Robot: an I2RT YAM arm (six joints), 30 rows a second.
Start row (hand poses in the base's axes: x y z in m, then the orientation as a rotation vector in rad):
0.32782, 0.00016, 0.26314, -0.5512, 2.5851, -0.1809
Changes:
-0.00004, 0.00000, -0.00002, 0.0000, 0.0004, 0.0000
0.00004, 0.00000, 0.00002, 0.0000, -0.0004, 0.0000
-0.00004, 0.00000, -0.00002, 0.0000, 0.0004, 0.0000
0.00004, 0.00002, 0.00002, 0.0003, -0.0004, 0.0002
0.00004, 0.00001, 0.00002, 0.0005, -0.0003, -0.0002
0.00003, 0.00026, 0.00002, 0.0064, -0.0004, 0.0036
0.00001, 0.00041, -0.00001, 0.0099, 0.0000, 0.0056
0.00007, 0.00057, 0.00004, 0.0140, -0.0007, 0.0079
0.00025, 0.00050, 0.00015, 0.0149, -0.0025, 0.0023
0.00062, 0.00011, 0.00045, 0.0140, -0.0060, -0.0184
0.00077, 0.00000, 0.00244, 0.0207, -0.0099, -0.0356
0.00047, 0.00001, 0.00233, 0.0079, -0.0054, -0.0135
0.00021, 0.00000, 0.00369, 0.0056, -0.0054, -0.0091
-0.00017, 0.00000, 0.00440, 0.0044, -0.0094, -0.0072
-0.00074, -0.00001, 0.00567, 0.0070, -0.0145, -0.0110
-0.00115, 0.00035, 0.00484, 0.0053, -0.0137, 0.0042
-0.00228, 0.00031, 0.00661, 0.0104, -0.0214, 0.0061
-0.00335, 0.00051, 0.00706, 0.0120, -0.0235, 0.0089
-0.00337, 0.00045, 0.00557, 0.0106, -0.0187, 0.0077
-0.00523, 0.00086, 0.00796, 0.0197, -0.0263, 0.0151
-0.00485, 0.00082, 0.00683, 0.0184, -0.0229, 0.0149
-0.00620, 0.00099, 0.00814, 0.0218, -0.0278, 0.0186
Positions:
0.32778, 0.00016, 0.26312, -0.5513, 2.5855, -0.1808
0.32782, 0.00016, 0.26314, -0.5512, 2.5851, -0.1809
0.32778, 0.00016, 0.26312, -0.5513, 2.5855, -0.1808
0.32782, 0.00018, 0.26314, -0.5514, 2.5850, -0.1804
0.32786, 0.00019, 0.26316, -0.5509, 2.5848, -0.1799
0.32789, 0.00045, 0.26318, -0.5531, 2.5830, -0.1705
0.32790, 0.00086, 0.26317, -0.5567, 2.5807, -0.1557
0.32797, 0.00143, 0.26321, -0.5615, 2.5766, -0.1350
0.32822, 0.00193, 0.26336, -0.5584, 2.5724, -0.1156
0.32884, 0.00204, 0.26381, -0.5285, 2.5710, -0.1053
0.32961, 0.00204, 0.26625, -0.4735, 2.5696, -0.0933
0.33008, 0.00205, 0.26858, -0.4524, 2.5672, -0.0890
0.33029, 0.00205, 0.27227, -0.4378, 2.5638, -0.0861
0.33012, 0.00205, 0.27667, -0.4256, 2.5560, -0.0849
0.32938, 0.00204, 0.28234, -0.4069, 2.5439, -0.0827
0.32823, 0.00239, 0.28718, -0.4082, 2.5292, -0.0769
0.32595, 0.00270, 0.29379, -0.4088, 2.5062, -0.0654
0.32260, 0.00321, 0.30085, -0.4119, 2.4803, -0.0513
0.31923, 0.00366, 0.30642, -0.4146, 2.4595, -0.0387
0.31400, 0.00452, 0.31438, -0.4215, 2.4288, -0.0135
0.30915, 0.00534, 0.32121, -0.4289, 2.4014, 0.0104
0.30295, 0.00633, 0.32935, -0.4385, 2.3678, 0.0386

